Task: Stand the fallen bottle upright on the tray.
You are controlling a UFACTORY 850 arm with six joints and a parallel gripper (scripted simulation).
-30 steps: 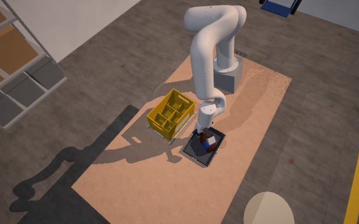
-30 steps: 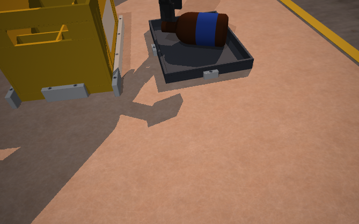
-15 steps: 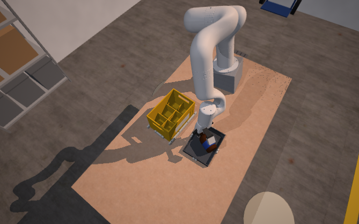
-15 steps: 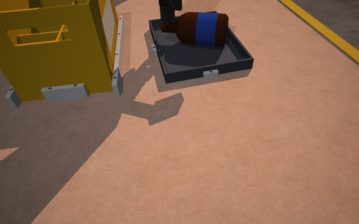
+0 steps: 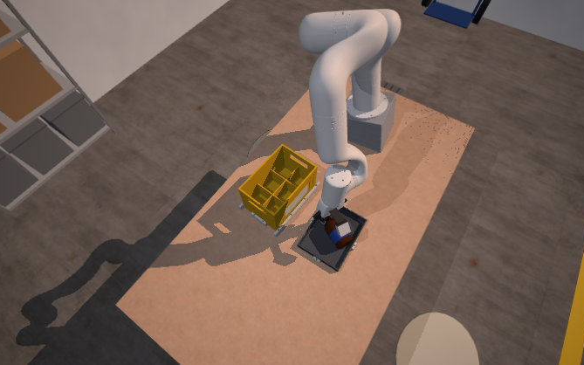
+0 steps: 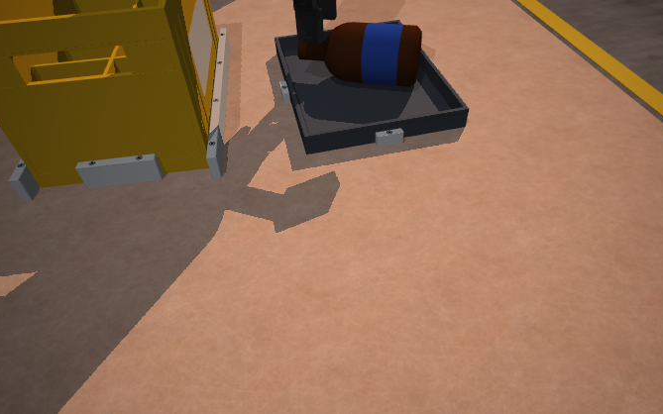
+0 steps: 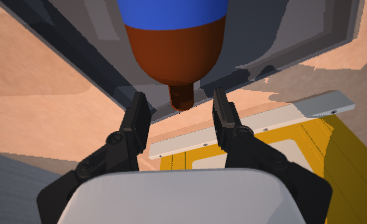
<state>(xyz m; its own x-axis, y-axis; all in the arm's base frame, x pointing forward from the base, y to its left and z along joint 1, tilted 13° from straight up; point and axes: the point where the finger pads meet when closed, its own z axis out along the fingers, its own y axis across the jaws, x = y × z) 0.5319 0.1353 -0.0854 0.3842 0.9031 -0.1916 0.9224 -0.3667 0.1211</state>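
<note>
Now: the brown bottle 2 cm ahead of my hand, 5 cm to the left of it and 4 cm below it. Round my hand: dark tray 3 cm ahead, 5 cm to the left, 7 cm below; then yellow crate 2 cm ahead, 23 cm to the right.
</note>
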